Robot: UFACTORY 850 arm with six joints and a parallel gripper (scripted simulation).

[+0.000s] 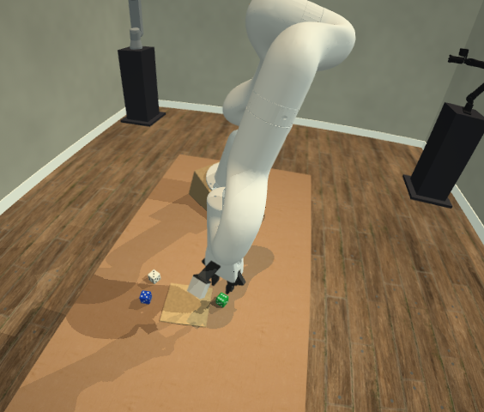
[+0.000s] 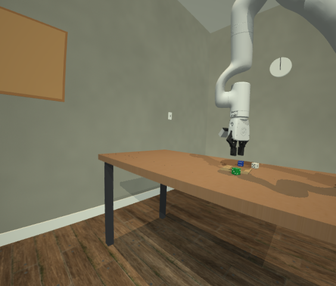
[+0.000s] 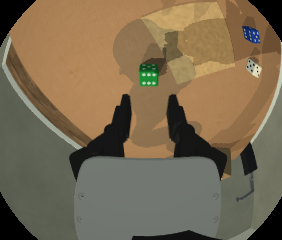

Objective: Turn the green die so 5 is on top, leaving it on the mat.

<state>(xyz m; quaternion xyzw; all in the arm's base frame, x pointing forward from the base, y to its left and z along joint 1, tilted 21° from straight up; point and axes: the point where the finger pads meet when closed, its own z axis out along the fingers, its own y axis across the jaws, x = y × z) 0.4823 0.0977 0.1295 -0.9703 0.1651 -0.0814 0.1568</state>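
My gripper is now 90 mm above the green die. Round my hand: blue die: 230 mm to the right, 90 mm below, 70 mm ahead; then tan mat: 110 mm below, 100 mm to the right, 40 mm ahead; then white die: 240 mm to the right, 90 mm below, 20 mm behind.
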